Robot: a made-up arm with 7 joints. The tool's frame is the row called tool.
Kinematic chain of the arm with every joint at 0, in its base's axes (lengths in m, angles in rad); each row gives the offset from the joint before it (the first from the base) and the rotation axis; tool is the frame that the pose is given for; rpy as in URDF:
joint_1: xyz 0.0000 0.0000 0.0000 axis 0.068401 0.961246 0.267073
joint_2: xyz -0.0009 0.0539 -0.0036 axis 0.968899 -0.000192 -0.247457
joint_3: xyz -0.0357 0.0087 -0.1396 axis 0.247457 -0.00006 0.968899
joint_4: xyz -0.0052 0.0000 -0.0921 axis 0.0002 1 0.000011
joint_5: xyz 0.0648 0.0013 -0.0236 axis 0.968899 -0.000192 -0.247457
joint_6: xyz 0.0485 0.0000 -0.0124 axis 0.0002 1 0.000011
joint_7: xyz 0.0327 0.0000 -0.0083 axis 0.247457 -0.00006 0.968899
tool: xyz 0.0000 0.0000 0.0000 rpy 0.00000 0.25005 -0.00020
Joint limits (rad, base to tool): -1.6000..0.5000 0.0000..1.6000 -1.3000..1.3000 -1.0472..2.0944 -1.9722..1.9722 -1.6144..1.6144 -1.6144..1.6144
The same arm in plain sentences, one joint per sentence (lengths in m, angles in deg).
The arm has seven revolute joints in a row. What follows holds with every joint at zero, and every direction is one of the base frame's.
Joint 1 sits at the same point as the base frame's origin and turns about the direction (0.068403, 0.961235, 0.26711), from -91.67 to 28.65 deg.
Joint 2 sits 0.0009 m along -x and 0.0539 m along +y and 0.0036 m along -z from joint 1 and turns about the direction (0.968889, -0.0002, -0.247497), from 0 to 91.67 deg.
Joint 3 sits 0.0357 m along -x and 0.0087 m along +y and 0.1396 m along -z from joint 2 and turns about the direction (0.247497, -0.0001, 0.968889), from -74.48 to 74.48 deg.
Joint 4 sits 0.0052 m along -x and 0.0921 m along -z from joint 3 and turns about the direction (0.0002, 1, 0), from -60 to 120 deg.
Joint 5 sits 0.0648 m along +x and 0.0013 m along +y and 0.0236 m along -z from joint 4 and turns about the direction (0.968889, -0.0002, -0.247497), from -113 to 113 deg.
Joint 6 sits 0.0485 m along +x and 0.0124 m along -z from joint 5 and turns about the direction (0.0002, 1, 0), from -92.5 to 92.5 deg.
Joint 7 sits 0.0327 m along +x and 0.0083 m along -z from joint 6 and turns about the direction (0.247497, -0.0001, 0.968889), from -92.5 to 92.5 deg.
The tool frame, which is the frame that the pose is given for, sits at the same point as joint 7; its axes are the base frame's turned by roll 0, pitch 14.33 and yaw -0.01 deg (as in URDF: about the fixed x, then y, then z).

